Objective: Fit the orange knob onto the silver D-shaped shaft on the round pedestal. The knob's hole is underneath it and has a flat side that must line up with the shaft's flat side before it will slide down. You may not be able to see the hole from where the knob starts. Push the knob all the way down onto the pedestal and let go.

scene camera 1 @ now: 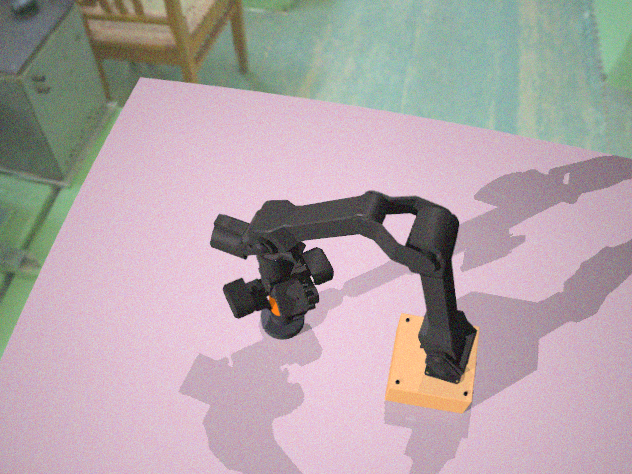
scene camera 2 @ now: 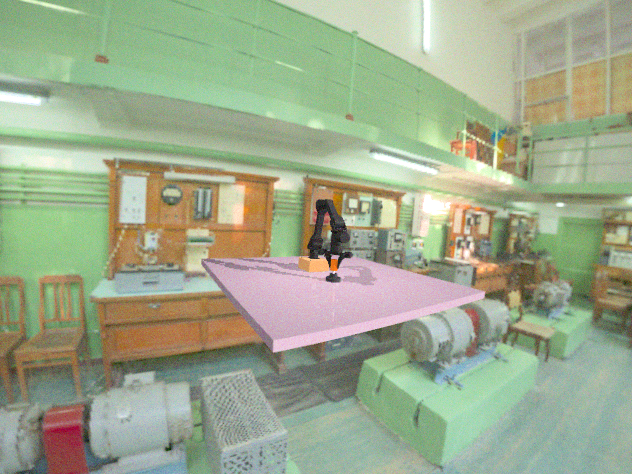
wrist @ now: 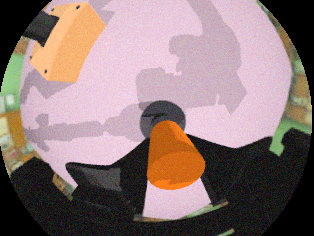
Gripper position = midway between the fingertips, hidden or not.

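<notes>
There's an orange knob [wrist: 174, 162] in the grip of my gripper [scene camera 1: 281, 303], [wrist: 167, 139]. You'd also see a dark round pedestal [scene camera 1: 278, 328].
</notes>
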